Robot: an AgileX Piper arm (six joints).
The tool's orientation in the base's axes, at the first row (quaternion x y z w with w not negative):
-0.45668 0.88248 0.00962 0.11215
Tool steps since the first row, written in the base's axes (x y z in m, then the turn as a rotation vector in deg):
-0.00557 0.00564 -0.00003 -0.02 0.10 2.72
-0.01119 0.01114 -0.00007 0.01 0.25 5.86
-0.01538 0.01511 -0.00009 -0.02 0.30 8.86
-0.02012 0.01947 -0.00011 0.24 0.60 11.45
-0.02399 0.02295 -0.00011 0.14 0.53 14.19
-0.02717 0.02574 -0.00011 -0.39 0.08 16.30
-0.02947 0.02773 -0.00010 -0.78 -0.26 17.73
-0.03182 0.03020 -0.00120 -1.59 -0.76 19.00
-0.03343 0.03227 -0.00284 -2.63 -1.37 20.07
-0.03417 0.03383 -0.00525 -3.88 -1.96 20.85
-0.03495 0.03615 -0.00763 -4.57 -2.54 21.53
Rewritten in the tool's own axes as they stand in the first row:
-0.00142 0.00779 -0.00035 -0.63 -0.16 -2.64
-0.00270 0.01554 -0.00072 -1.42 -0.36 -5.68
-0.00355 0.02124 -0.00102 -2.06 -0.57 -8.60
-0.00441 0.02762 -0.00137 -2.98 -0.82 -11.04
-0.00505 0.03277 -0.00169 -3.44 -1.02 -13.74
-0.00552 0.03697 -0.00196 -3.22 -1.03 -15.95
-0.00583 0.03998 -0.00217 -3.02 -1.04 -17.46
-0.00628 0.04342 -0.00124 -2.43 -0.78 -18.91
-0.00671 0.04606 0.00030 -1.58 -0.39 -20.22
-0.00705 0.04778 0.00269 -0.57 0.21 -21.29
-0.00799 0.04996 0.00514 0.14 0.37 -22.15

